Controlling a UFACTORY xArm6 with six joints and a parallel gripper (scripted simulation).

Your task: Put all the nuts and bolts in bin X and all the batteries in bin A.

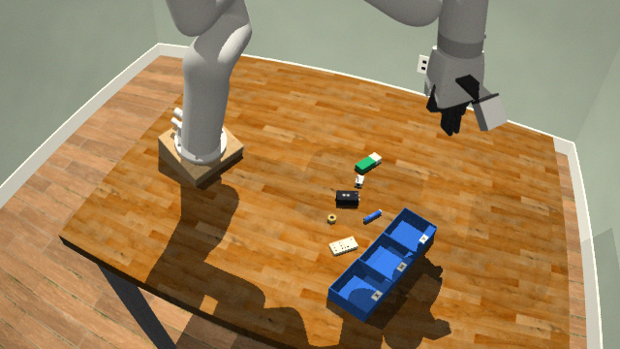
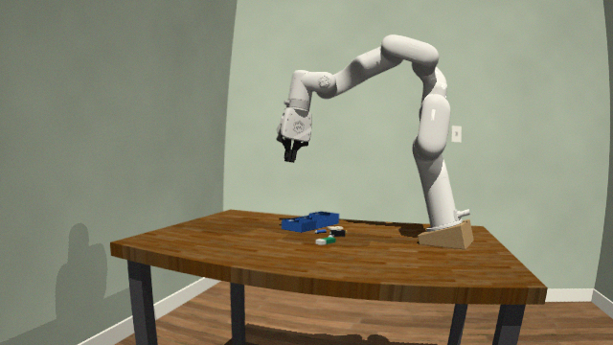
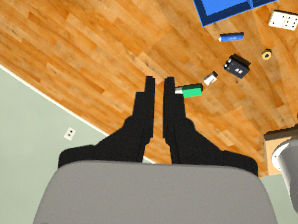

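The blue bin is 23 cm below my hand, 16 cm to the right of it and 3 cm behind it. Round my hand: black block battery: 24 cm below, 15 cm behind, 3 cm to the right; then blue battery: 25 cm below, 10 cm behind, 6 cm to the right; then grey piece: 25 cm below, 16 cm behind, 2 cm to the left.
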